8 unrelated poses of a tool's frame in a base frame.
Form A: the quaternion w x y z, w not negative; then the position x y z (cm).
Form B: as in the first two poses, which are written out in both.
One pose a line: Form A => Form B
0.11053, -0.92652, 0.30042, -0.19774, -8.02, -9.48, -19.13 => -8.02, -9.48, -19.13, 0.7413, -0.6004, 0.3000, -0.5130, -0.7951, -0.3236
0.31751, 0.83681, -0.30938, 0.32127, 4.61, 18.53, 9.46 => 4.61, 18.53, 9.46, 0.6021, -0.3138, 0.7342, -0.7218, -0.6069, 0.3326
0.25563, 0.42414, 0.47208, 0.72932, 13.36, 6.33, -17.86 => 13.36, 6.33, -17.86, -0.5095, 0.7733, 0.3773, 0.0276, -0.4236, 0.9054
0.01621, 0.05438, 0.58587, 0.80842, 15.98, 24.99, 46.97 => 15.98, 24.99, 46.97, -0.9936, 0.0899, 0.0689, 0.0375, -0.3130, 0.9490
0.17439, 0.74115, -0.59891, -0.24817, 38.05, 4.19, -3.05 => 38.05, 4.19, -3.05, 0.1594, -0.9743, -0.1590, -0.8012, -0.2218, 0.5558
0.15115, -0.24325, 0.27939, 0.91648, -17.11, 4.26, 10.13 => -17.11, 4.26, 10.13, -0.8360, 0.1411, -0.5303, -0.4130, -0.7982, 0.4386
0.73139, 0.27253, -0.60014, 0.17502, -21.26, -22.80, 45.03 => -21.26, -22.80, 45.03, 0.2184, -0.0711, 0.9733, -0.5831, 0.7902, 0.1886
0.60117, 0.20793, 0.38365, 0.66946, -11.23, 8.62, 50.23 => -11.23, 8.62, 50.23, -0.1907, 0.9645, -0.1829, -0.6454, 0.0172, 0.7637
